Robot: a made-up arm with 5 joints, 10 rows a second.
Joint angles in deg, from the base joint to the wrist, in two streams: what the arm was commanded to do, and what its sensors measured. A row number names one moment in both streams.
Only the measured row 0 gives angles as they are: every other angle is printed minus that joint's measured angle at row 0.
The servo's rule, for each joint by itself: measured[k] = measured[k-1] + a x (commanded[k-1-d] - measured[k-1]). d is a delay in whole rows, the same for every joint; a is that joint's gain. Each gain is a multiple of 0.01, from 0.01 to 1. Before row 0 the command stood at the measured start. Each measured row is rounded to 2 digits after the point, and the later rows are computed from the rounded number. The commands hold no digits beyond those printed.
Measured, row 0: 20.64 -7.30 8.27 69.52 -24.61
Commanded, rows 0 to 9: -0.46 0.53 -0.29 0.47 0.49; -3.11 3.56 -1.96 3.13 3.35; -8.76 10.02 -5.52 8.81 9.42; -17.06 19.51 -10.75 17.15 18.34; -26.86 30.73 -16.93 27.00 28.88; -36.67 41.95 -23.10 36.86 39.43; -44.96 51.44 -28.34 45.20 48.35; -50.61 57.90 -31.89 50.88 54.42; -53.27 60.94 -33.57 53.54 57.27; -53.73 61.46 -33.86 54.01 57.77
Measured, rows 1 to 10: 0.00 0.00 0.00 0.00 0.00; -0.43 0.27 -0.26 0.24 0.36; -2.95 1.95 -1.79 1.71 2.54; -8.41 6.07 -5.15 5.33 7.56; -16.54 12.92 -10.19 11.36 15.43; -26.24 22.00 -16.26 19.34 25.25; -36.04 32.17 -22.42 28.28 35.60; -44.42 42.00 -27.75 36.91 44.91; -50.24 50.11 -31.48 44.03 51.85; -53.09 55.63 -33.36 48.88 55.81
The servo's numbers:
d 1
a 0.94 0.51 0.90 0.51 0.73

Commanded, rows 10 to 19: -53.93 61.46 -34.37 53.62 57.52; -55.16 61.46 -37.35 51.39 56.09; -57.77 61.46 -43.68 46.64 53.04; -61.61 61.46 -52.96 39.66 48.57; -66.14 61.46 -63.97 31.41 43.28; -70.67 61.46 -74.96 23.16 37.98; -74.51 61.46 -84.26 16.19 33.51; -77.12 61.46 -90.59 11.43 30.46; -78.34 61.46 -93.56 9.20 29.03; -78.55 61.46 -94.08 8.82 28.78
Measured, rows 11 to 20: -53.69 58.60 -33.81 51.50 57.24; -53.92 60.06 -34.31 52.58 57.44; -55.09 60.77 -37.05 51.97 56.45; -57.61 61.12 -43.02 49.25 53.96; -61.37 61.29 -51.97 44.36 50.03; -65.85 61.38 -62.77 37.76 45.10; -70.38 61.42 -73.74 30.31 39.90; -74.26 61.44 -83.21 23.11 35.24; -76.95 61.45 -89.85 17.15 31.75; -78.26 61.46 -93.19 13.10 29.76
